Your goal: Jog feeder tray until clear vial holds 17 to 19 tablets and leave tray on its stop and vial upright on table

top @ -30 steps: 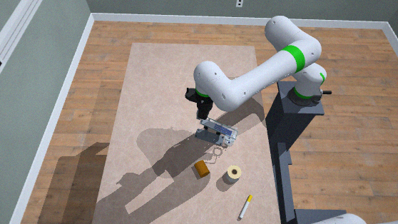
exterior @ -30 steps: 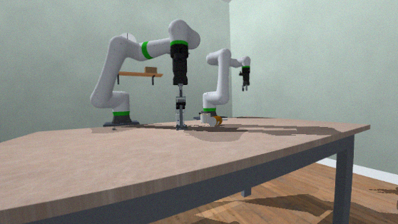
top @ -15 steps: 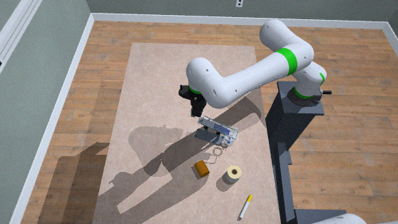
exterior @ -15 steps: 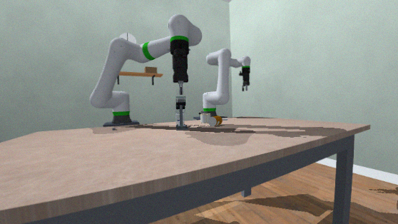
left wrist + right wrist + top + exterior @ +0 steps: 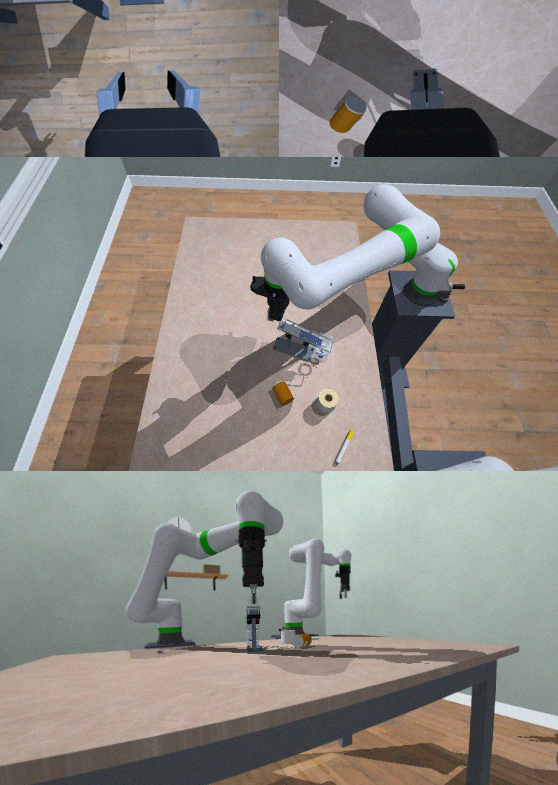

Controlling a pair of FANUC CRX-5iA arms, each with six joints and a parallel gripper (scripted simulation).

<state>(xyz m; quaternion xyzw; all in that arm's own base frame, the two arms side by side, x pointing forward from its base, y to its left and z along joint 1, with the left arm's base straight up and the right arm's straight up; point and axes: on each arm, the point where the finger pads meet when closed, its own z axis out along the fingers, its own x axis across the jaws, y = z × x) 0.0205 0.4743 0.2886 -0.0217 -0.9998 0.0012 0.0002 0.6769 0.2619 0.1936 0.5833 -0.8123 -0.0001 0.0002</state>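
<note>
The feeder tray lies 100 mm behind my right hand, 50 mm below it and 30 mm to the left of it. The rest, counted from my right hand: pale roll: 240 mm to the left, 230 mm behind, 160 mm below; orange bottle: 220 mm to the left, 170 mm below, 60 mm behind; clear vial: 210 mm behind, 150 mm below, 50 mm to the left.
</note>
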